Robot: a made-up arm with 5 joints.
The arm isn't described. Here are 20 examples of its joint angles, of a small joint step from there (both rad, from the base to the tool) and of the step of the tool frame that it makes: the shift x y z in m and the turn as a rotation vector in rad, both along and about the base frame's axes.
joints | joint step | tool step
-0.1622 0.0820 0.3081 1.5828 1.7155 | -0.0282 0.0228 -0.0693 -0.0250 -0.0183 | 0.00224 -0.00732 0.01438 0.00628 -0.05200 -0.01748
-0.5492 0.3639 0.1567 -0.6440 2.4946 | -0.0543 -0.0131 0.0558 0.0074 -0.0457 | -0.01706 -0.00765 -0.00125 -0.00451 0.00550 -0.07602
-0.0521 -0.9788 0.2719 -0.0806 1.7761 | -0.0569 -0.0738 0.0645 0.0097 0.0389 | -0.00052 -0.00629 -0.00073 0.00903 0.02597 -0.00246
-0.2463 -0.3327 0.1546 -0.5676 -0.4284 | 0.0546 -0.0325 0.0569 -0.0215 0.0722 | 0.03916 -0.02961 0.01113 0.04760 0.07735 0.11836
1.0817 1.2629 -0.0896 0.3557 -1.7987 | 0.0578 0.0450 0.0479 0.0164 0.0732 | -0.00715 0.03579 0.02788 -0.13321 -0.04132 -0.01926
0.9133 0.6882 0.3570 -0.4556 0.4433 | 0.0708 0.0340 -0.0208 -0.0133 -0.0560 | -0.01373 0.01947 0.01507 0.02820 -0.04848 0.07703
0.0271 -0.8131 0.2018 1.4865 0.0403 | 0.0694 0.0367 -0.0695 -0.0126 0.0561 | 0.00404 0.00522 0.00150 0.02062 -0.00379 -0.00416
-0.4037 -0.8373 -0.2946 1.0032 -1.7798 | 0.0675 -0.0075 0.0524 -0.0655 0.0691 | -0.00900 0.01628 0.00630 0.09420 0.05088 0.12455
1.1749 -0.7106 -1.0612 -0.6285 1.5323 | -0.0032 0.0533 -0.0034 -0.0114 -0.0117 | -0.00094 0.00169 0.00432 -0.03259 -0.01488 -0.00155
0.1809 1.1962 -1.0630 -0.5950 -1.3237 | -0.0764 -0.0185 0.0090 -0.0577 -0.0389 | -0.02852 0.01327 -0.01811 0.08127 -0.01428 -0.07437
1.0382 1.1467 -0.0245 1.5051 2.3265 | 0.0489 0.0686 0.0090 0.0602 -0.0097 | 0.00208 0.00831 0.00228 -0.11386 -0.02727 0.08039
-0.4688 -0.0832 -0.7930 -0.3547 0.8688 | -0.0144 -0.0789 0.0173 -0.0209 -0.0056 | -0.01446 -0.00985 -0.01253 0.03636 -0.07346 0.00815
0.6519 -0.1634 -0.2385 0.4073 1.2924 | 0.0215 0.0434 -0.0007 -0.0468 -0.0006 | 0.00503 0.00238 -0.00454 -0.00653 0.03391 0.03398
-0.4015 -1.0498 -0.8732 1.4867 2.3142 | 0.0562 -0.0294 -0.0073 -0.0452 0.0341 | 0.01795 -0.00389 -0.00837 0.03221 -0.06006 0.09786
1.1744 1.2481 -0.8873 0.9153 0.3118 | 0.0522 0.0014 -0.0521 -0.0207 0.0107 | 0.00097 -0.01017 0.00778 0.04236 0.01656 0.07275
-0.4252 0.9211 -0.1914 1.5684 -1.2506 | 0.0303 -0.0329 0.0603 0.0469 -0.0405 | 0.00693 -0.01315 0.00963 0.01721 0.05547 0.04768
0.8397 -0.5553 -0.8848 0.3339 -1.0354 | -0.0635 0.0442 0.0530 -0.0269 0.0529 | -0.01960 -0.03579 0.01778 -0.09997 0.07822 -0.01764
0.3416 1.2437 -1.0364 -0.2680 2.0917 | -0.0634 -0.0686 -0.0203 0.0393 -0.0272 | -0.00618 -0.00805 0.02172 0.05005 -0.08875 -0.02964
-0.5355 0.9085 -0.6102 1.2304 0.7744 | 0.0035 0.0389 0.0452 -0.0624 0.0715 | 0.01074 -0.01916 0.00587 0.04004 0.03281 -0.10072
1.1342 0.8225 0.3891 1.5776 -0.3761 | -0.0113 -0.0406 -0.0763 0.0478 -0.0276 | 0.00023 -0.02285 -0.00882 0.07376 -0.00371 0.07468
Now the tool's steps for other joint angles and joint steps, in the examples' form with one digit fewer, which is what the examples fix.
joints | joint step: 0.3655 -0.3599 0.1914 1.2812 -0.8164 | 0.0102 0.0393 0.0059 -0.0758 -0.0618
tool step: 0.0032 -0.0269 0.0082 0.0426 0.0285 0.0688
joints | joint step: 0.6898 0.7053 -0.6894 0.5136 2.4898 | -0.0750 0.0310 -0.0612 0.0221 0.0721
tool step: -0.0024 -0.0455 0.0046 -0.0301 -0.0227 -0.1164
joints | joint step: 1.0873 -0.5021 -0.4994 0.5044 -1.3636 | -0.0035 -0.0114 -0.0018 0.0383 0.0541
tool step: -0.0128 -0.0042 0.0089 -0.0417 0.0224 -0.0381
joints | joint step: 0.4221 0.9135 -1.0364 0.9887 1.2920 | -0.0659 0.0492 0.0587 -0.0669 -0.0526
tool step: 0.0008 -0.0113 -0.0075 -0.0262 0.1031 -0.0375
